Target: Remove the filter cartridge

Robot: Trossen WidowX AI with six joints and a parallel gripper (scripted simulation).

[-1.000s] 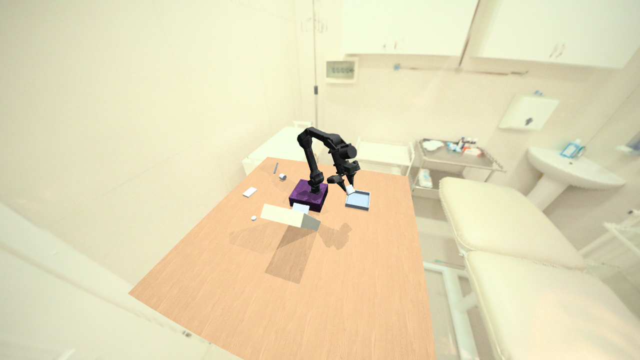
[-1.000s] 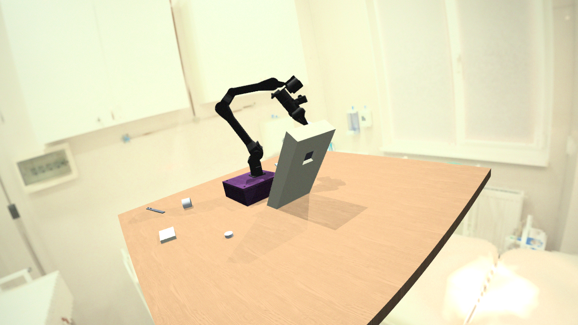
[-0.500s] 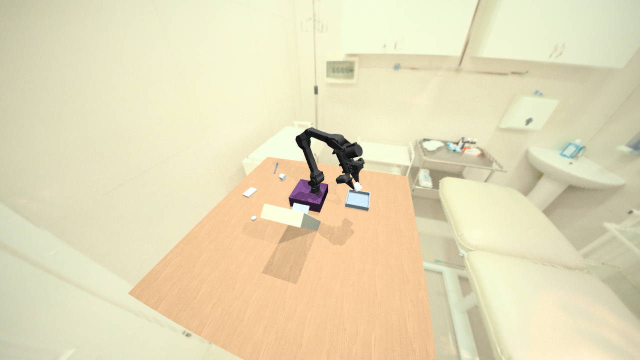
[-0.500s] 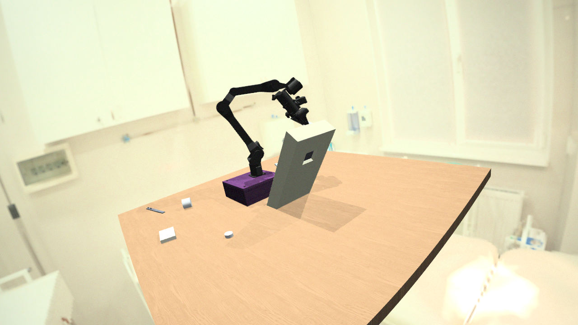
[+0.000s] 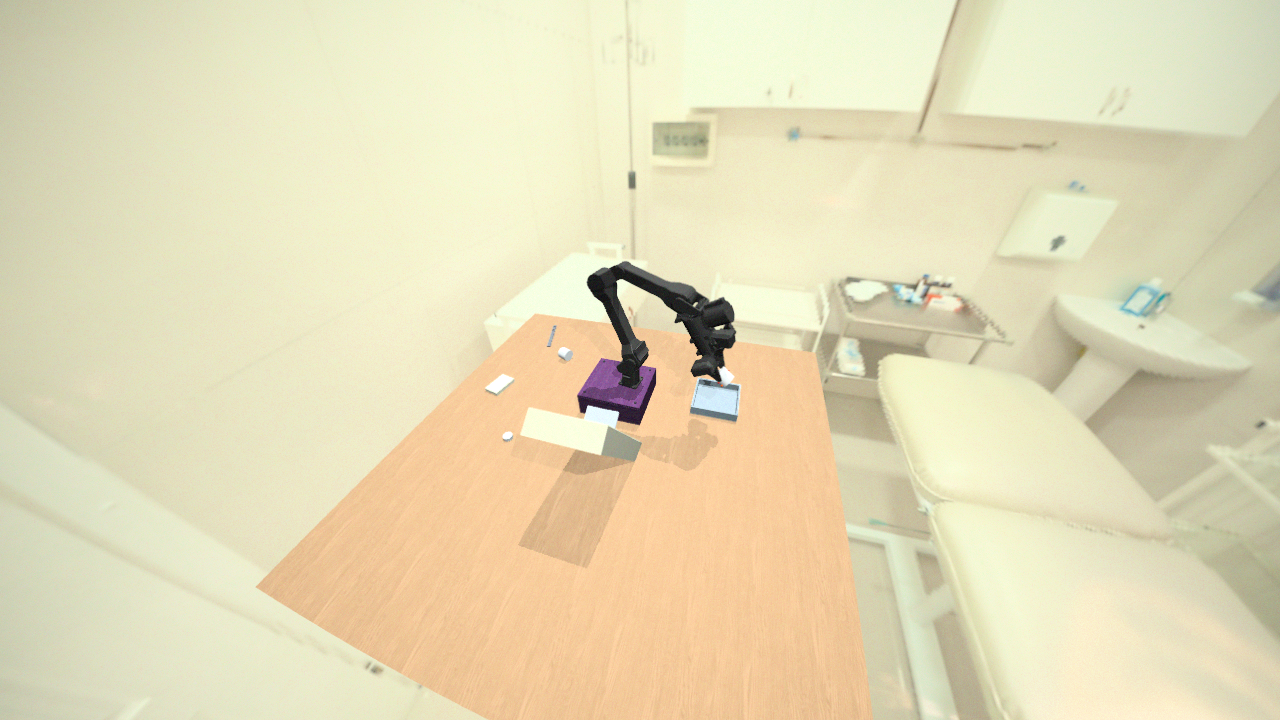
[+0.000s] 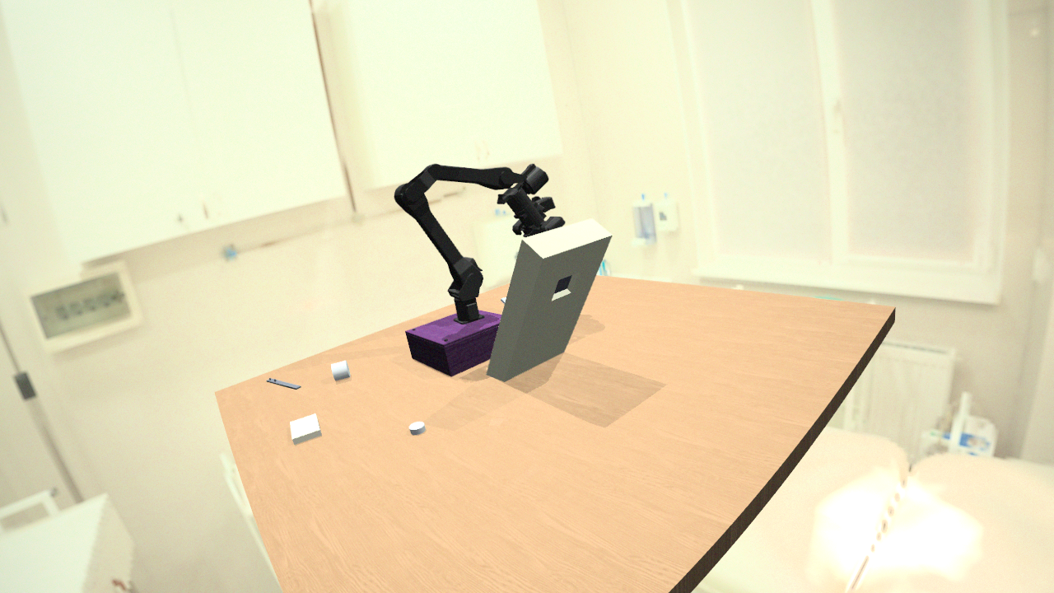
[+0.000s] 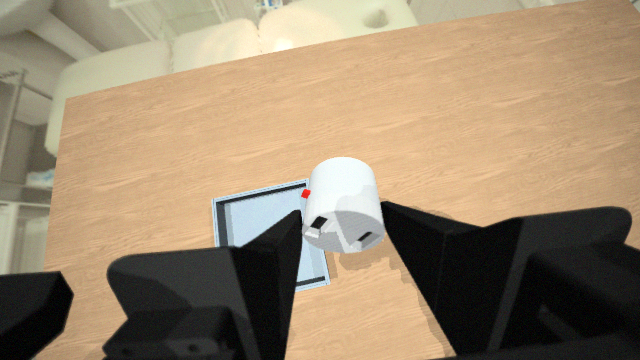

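Now: gripper tip 9 cm past the blue tray, 2 cm to the left of it and 19 cm above it. Round my gripper tip: grey flap (26 cm ahead, 26 cm to the right, 6 cm below); then grey service panel (31 cm ahead, 25 cm to the right, 4 cm below); then white round filter cartridge (right at my gripper tip).
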